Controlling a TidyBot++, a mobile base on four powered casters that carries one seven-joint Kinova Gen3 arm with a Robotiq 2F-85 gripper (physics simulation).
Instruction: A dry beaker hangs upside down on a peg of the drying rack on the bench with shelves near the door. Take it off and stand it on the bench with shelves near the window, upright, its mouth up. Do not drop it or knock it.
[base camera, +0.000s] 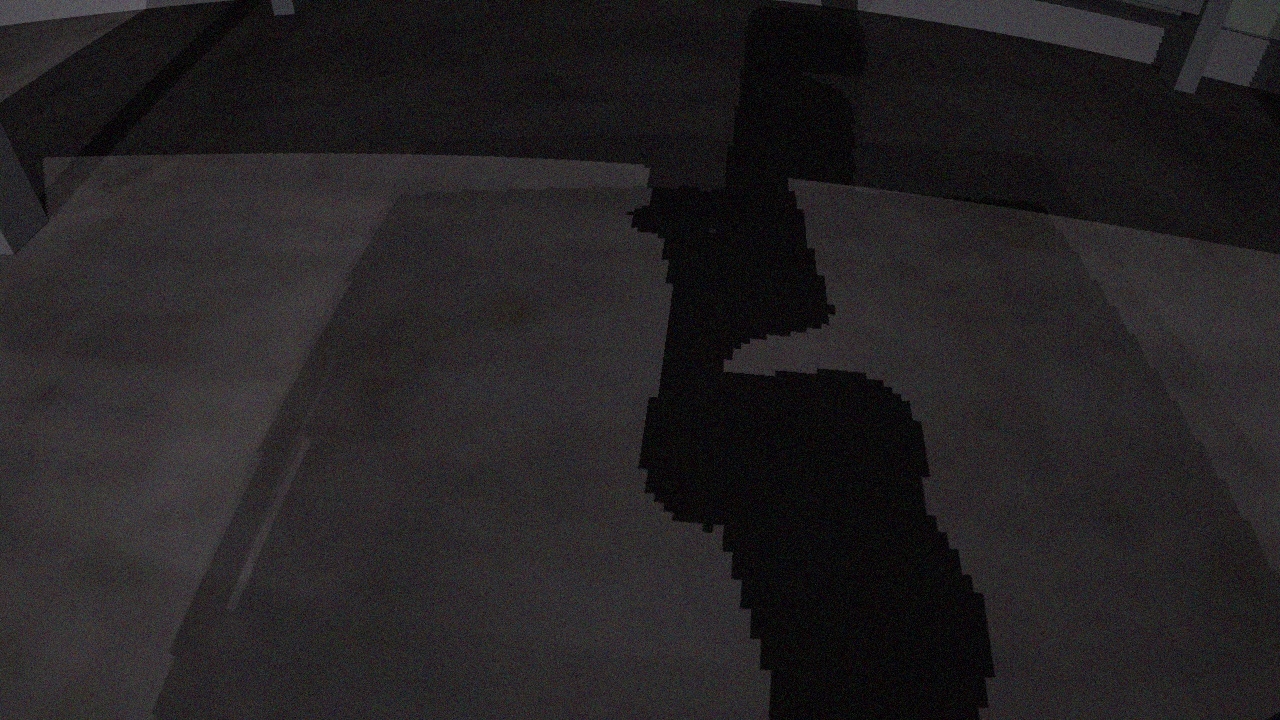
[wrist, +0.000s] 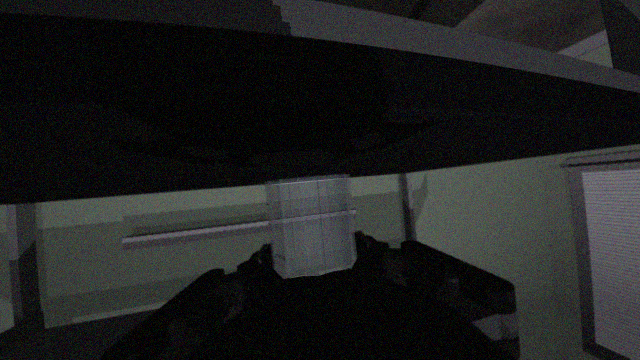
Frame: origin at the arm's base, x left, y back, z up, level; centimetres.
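Seen in the pictures: gripper, fingertip midpoint: (wrist: 314, 248).
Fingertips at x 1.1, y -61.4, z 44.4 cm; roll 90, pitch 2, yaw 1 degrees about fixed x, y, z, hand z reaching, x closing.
Observation:
Offsets run from my fingertips to a thing's top centre. "*": to the spot under its first point. Level surfaces: height alone.
A clear beaker {dx +0.0, dy +0.2, dz +2.9 cm} (wrist: 312, 230) is between the fingertips of my gripper (wrist: 314, 248) in the wrist view. The gripper is shut on it, with one dark fingertip at each side of the glass. The beaker's long sides run up and down in that view; which end is its mouth I cannot tell. Its lower end there is partly hidden by the dark gripper body. The gripper and beaker do not show in the base camera view. The drying rack is not recognisable in either view, and I cannot tell which bench is which.
The picture is very dark. A wide black surface (wrist: 200, 100) with a pale edge (wrist: 450, 47) spans the upper wrist view, beyond the beaker. A window blind (wrist: 615, 250) is at the right. In the base view a pale leg {* dx -90.4, dy -43.8, dz -76.8 cm} (base camera: 1201, 49) stands upper right, and a black shadow crosses the floor {dz -84.1 cm} (base camera: 501, 402).

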